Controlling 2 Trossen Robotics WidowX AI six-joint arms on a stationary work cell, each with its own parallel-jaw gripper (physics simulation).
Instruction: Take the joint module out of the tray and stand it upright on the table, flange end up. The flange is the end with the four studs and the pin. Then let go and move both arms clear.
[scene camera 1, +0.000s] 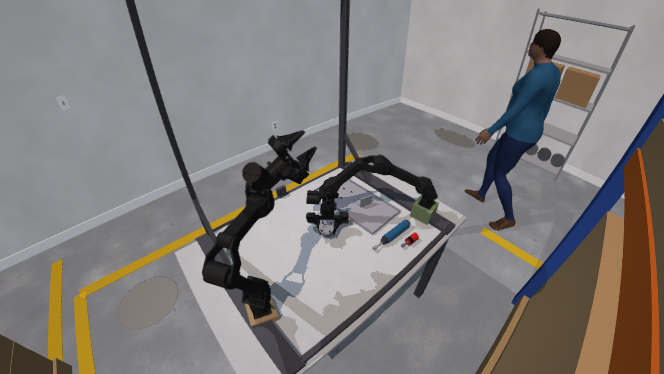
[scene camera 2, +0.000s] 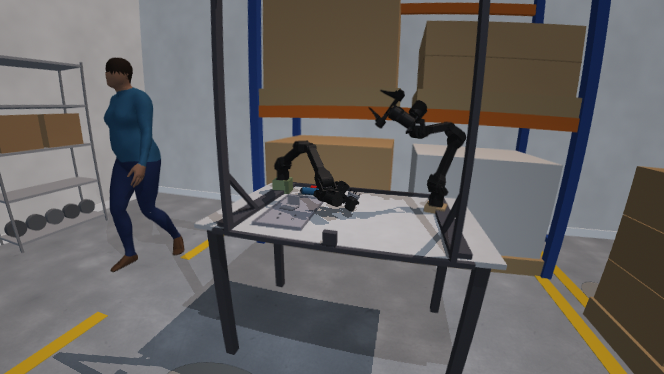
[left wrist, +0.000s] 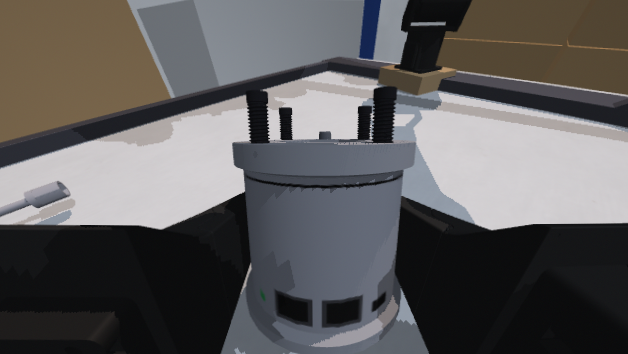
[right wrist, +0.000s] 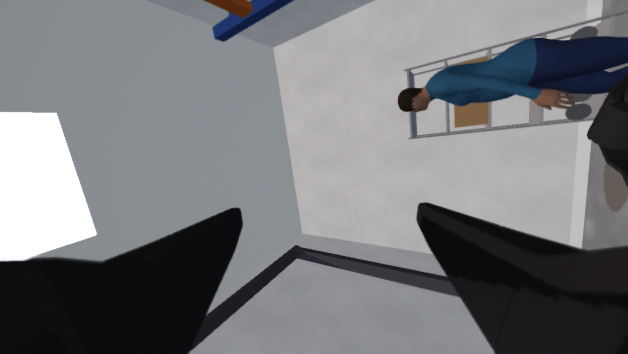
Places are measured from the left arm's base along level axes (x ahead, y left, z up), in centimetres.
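Where they show: left gripper, fingertip midpoint: (scene camera 1: 326, 235) (left wrist: 318, 194); right gripper, fingertip midpoint: (scene camera 1: 310, 139) (scene camera 2: 374, 98) (right wrist: 328, 213); left arm's base, origin of the base link: (scene camera 1: 426, 203) (scene camera 2: 282, 178); right arm's base, origin of the base link: (scene camera 1: 260, 308) (scene camera 2: 436, 204) (left wrist: 417, 68).
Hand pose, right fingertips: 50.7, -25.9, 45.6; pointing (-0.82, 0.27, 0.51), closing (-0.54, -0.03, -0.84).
Note:
Each offset is from my right fingertips to the top centre of the thing, as dx, dy, dz. "*": to the spot under its first point. Level surfaces: height alone.
The grey joint module {-8.2, -1.2, -42.6} (scene camera 1: 326, 228) (scene camera 2: 354, 194) (left wrist: 322, 225) is upright, with its flange, four black studs and pin at the top. My left gripper (scene camera 1: 327, 220) (scene camera 2: 345, 196) (left wrist: 318, 194) is shut on its body, low over the white table {dz -53.3} (scene camera 1: 295, 215), beside the tray. Whether the module's base touches the table is hidden. The flat grey tray {-36.4, -6.4, -51.7} (scene camera 1: 380, 216) (scene camera 2: 275, 221) lies apart from the module. My right gripper (scene camera 1: 309, 140) (scene camera 2: 376, 100) (right wrist: 328, 213) is open and empty, raised high above the table.
A blue driver {* -27.9, +22.2, -49.5} (scene camera 1: 395, 232) (scene camera 2: 309, 191) and a red tool {-29.3, +29.0, -49.9} (scene camera 1: 411, 239) lie beside the tray. A small grey block (scene camera 1: 366, 201) (scene camera 2: 293, 201) is on the tray. Dark frame posts {* -56.0, -31.5, +3.4} (scene camera 1: 343, 75) (scene camera 2: 220, 100) rise at the table edge. A person (scene camera 1: 535, 100) (scene camera 2: 131, 120) is beyond the table.

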